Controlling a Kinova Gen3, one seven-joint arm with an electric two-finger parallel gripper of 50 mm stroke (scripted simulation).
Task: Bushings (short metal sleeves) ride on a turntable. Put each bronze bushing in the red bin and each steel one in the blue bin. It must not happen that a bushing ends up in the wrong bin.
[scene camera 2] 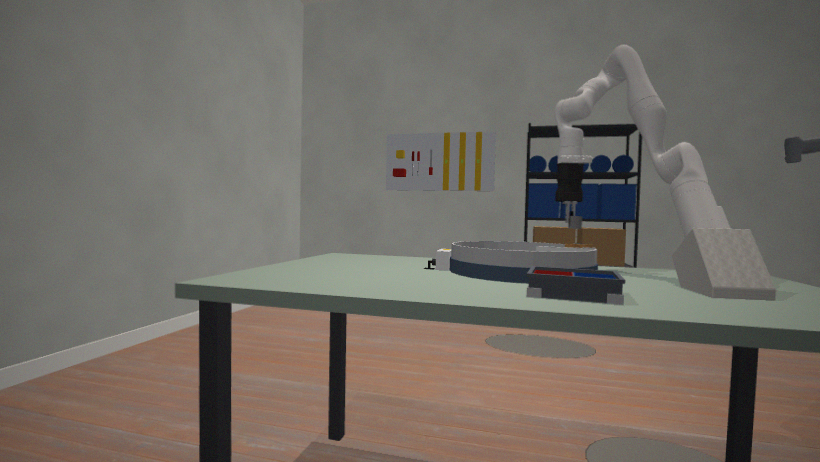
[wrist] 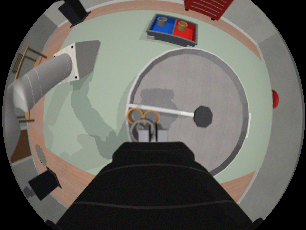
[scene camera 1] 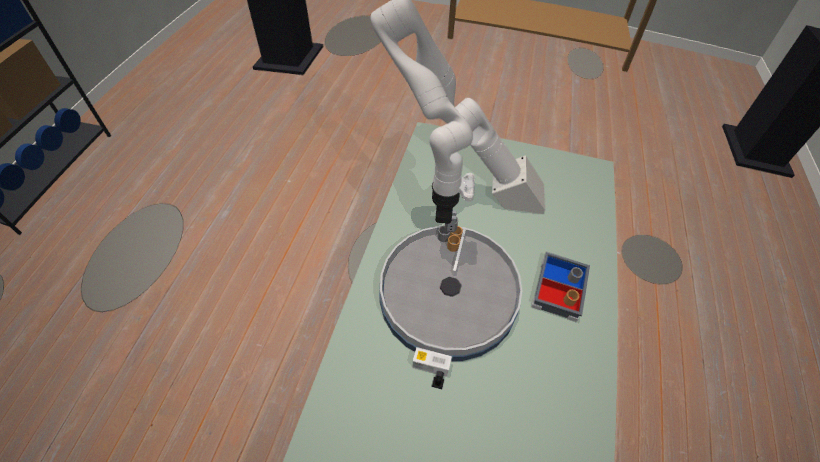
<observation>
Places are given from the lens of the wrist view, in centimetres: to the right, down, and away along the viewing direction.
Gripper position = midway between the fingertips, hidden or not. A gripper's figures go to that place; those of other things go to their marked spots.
my gripper (wrist: 153,129): 0, 2, 18
grey turntable (wrist: 190,83): 10, -9, 28
bin (wrist: 189,38): 15, -32, 32
The marked spots on the bin and the grey turntable are 23 cm apart.
</observation>
